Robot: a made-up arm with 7 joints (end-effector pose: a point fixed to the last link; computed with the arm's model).
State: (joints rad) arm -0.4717 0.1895 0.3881 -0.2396 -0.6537 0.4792 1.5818
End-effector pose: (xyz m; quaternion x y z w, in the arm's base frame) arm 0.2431 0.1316 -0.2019 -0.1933 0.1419 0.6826 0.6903
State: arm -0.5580 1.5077 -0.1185 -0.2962 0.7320 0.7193 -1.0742
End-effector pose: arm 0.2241 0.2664 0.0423 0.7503 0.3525 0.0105 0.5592
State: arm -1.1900 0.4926 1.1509 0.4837 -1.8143 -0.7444 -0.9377
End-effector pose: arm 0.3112 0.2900 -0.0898 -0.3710 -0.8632 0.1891 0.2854
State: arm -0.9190 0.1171 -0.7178 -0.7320 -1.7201 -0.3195 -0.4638
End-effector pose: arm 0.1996 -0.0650 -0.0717 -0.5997 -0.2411 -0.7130 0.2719
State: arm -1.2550 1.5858 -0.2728 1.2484 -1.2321 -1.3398 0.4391
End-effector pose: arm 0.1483 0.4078 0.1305 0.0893 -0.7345 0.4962 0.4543
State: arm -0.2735 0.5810 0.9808 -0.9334 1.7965 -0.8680 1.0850
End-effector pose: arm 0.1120 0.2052 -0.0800 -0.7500 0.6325 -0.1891 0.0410
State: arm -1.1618 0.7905 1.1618 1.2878 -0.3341 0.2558 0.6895
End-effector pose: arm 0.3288 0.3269 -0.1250 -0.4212 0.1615 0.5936 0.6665
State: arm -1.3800 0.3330 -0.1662 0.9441 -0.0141 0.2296 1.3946
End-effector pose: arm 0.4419 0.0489 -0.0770 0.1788 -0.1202 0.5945 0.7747
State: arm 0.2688 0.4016 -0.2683 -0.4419 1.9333 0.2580 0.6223
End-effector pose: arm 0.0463 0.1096 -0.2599 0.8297 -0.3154 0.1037 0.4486
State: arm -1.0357 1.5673 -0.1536 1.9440 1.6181 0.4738 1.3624
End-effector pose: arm 0.0701 0.4630 0.0259 -0.9345 -0.1981 -0.2617 0.1380
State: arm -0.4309 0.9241 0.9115 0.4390 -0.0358 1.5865 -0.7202
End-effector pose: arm 0.1412 0.3879 -0.1345 -0.3257 0.4492 0.2148 0.8037
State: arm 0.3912 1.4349 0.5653 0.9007 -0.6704 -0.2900 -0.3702
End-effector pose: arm 0.0527 0.4642 -0.0173 0.3827 0.2166 0.2316 0.8678
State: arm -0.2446 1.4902 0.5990 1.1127 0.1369 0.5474 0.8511
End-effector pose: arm 0.0845 0.4744 0.0082 0.4787 0.2274 0.7933 0.2998
